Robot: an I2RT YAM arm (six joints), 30 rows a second.
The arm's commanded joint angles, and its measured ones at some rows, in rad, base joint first. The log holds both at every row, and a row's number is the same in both.
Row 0, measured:
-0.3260, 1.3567, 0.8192, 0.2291, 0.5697, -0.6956
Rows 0 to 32, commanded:
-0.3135, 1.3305, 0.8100, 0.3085, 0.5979, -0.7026
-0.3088, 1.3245, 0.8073, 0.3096, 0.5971, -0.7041
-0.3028, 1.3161, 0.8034, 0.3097, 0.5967, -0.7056
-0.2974, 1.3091, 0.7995, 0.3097, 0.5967, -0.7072
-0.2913, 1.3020, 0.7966, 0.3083, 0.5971, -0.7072
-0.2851, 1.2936, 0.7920, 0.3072, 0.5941, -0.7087
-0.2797, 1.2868, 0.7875, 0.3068, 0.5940, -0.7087
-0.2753, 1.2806, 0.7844, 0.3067, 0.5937, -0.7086
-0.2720, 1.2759, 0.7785, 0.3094, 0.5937, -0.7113
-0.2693, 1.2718, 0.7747, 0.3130, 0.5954, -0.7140
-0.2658, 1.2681, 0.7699, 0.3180, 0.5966, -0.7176
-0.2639, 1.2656, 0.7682, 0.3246, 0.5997, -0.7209
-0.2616, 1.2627, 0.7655, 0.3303, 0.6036, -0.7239
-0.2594, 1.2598, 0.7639, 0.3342, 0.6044, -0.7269
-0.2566, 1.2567, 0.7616, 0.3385, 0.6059, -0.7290
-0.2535, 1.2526, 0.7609, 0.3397, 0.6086, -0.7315
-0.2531, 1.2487, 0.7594, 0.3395, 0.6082, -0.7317
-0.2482, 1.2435, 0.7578, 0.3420, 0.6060, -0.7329
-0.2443, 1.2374, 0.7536, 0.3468, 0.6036, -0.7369
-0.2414, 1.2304, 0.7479, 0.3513, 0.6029, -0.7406
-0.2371, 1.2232, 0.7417, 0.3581, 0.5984, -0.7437
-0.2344, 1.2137, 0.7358, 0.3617, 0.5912, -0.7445
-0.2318, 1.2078, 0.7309, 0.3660, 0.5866, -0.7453
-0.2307, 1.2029, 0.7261, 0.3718, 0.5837, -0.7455
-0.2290, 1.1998, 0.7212, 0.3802, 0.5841, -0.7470
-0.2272, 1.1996, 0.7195, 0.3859, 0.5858, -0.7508
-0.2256, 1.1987, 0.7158, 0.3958, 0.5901, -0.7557
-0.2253, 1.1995, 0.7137, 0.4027, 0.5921, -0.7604
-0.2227, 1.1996, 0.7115, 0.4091, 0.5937, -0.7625
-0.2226, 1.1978, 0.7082, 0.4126, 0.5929, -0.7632
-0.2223, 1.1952, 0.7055, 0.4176, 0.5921, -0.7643
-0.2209, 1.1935, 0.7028, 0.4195, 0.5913, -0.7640
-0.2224, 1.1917, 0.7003, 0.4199, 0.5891, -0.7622
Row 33, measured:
-0.2230, 1.2068, 0.7006, 0.2764, 0.5682, -0.7490
